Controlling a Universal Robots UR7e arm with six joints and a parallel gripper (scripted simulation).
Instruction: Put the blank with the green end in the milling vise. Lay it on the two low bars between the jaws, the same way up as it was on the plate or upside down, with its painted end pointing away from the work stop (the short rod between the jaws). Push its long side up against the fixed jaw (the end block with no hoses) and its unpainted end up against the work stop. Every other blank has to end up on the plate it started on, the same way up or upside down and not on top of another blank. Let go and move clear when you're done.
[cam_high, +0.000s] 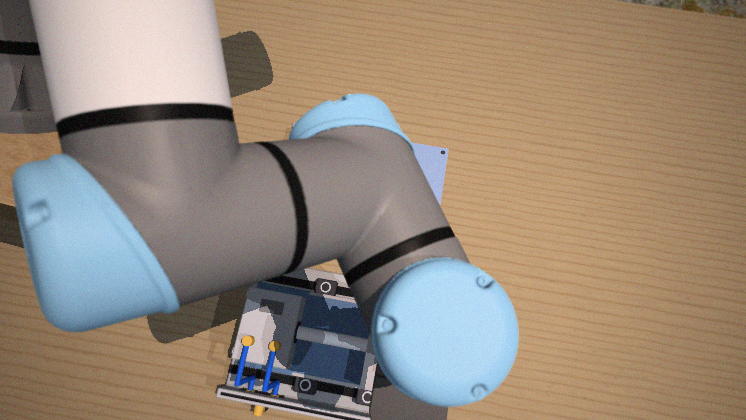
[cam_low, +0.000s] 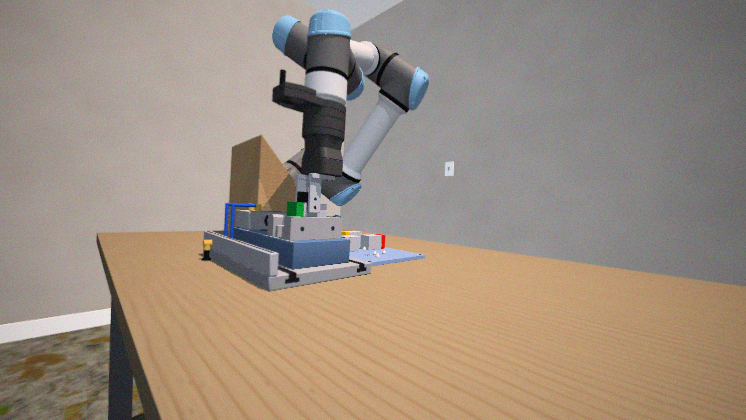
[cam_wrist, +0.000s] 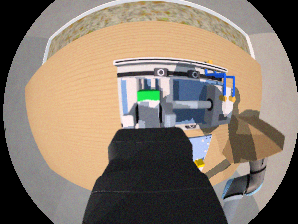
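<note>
My hand is 2 cm above the green-ended blank. Round my hand: work stop rod 5 cm to the left, 3 cm below; fixed jaw 4 cm below, 3 cm ahead; hose block 17 cm behind, 4 cm below.
</note>
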